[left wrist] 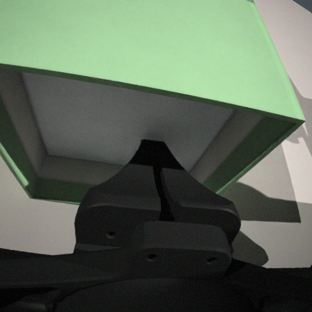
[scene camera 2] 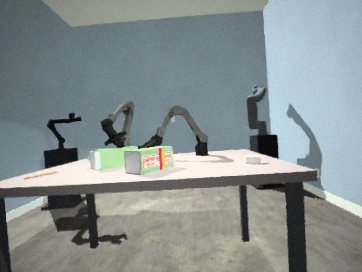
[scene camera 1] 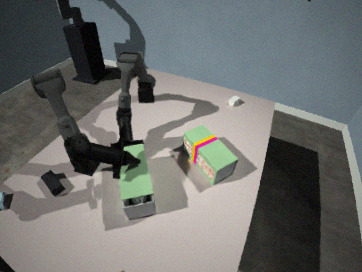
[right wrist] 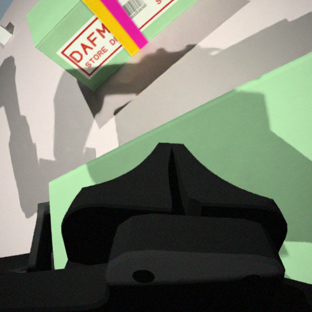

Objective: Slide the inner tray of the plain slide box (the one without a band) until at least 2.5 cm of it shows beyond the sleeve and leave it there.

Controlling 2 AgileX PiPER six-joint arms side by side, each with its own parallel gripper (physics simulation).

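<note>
The plain green slide box's sleeve (scene camera 1: pixel 136 177) (scene camera 2: pixel 112 158) (left wrist: pixel 150 45) (right wrist: pixel 200 135) lies flat on the table. Its grey inner tray (scene camera 1: pixel 140 210) (scene camera 2: pixel 96 160) (left wrist: pixel 115 115) sticks out of the sleeve's near end in scene camera 1, with part of its open top showing. In the left wrist view the tray's other end face is recessed inside the sleeve. My left gripper (left wrist: pixel 150 154) is shut and empty, its tips at that face in the sleeve's opening. My right gripper (scene camera 1: pixel 136 160) (right wrist: pixel 169 160) is shut and empty at the sleeve's top; whether it touches is unclear.
A green box with a yellow and magenta band (scene camera 1: pixel 220 159) (scene camera 2: pixel 132 162) (right wrist: pixel 55 30) stands beside the plain box. A small white block (scene camera 1: pixel 235 101) (scene camera 2: pixel 253 160) lies farther off. An orange stick (scene camera 2: pixel 41 175) lies near the table's left end in scene camera 2.
</note>
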